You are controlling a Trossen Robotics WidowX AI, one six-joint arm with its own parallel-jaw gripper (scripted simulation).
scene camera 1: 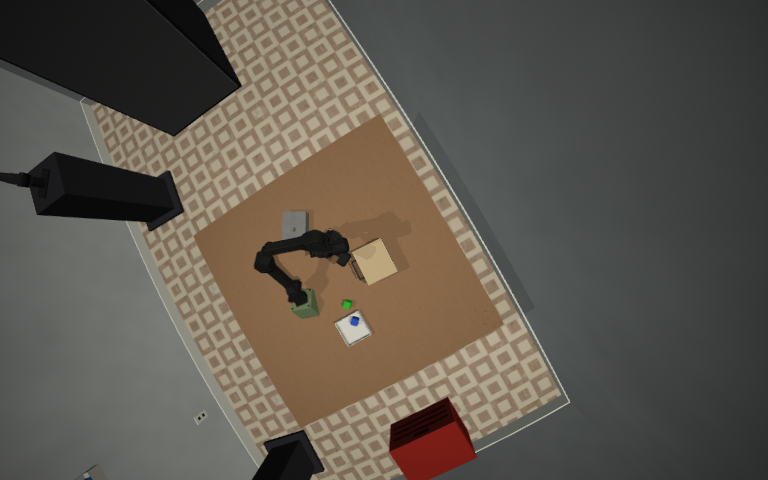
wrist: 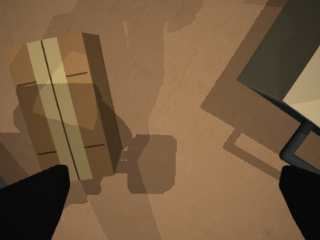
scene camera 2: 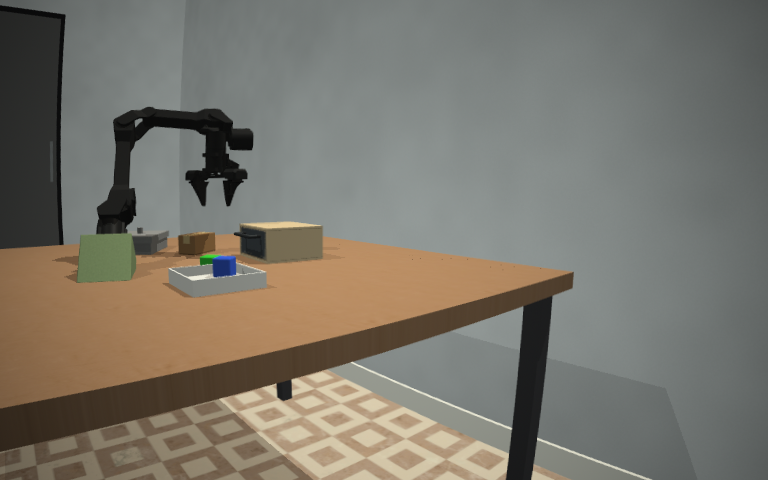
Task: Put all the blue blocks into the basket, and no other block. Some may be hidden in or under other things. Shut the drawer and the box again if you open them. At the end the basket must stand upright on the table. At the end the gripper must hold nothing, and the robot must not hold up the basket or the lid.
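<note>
My gripper is there for me to see, and the wrist view shows it too. I also see a white basket, along with a brown box and a tan drawer unit.
</note>
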